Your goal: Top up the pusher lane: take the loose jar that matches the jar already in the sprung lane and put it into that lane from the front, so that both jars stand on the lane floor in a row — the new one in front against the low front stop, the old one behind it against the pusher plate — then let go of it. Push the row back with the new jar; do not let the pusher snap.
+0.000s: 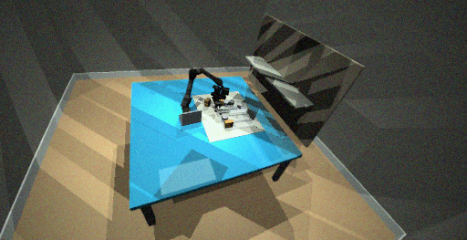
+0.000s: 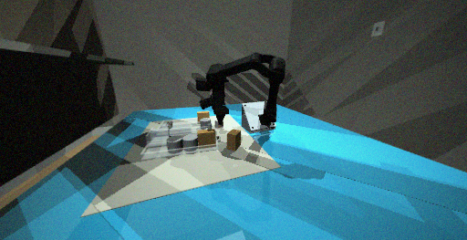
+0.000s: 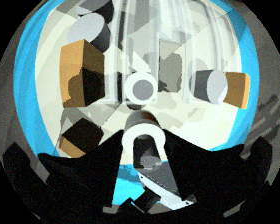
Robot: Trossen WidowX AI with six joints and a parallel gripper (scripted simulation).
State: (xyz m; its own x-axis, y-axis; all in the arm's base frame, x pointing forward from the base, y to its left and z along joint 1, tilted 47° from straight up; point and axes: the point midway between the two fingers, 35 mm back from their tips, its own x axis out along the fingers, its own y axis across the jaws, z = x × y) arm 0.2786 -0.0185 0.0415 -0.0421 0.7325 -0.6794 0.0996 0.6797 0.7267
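Right now the cream mat is 110 mm ahead of my gripper tip, 30 mm to the right of it and 80 mm below it. From my gripper tip the other things lie so: pusher lane 200 mm ahead, 40 mm to the right, 60 mm below.
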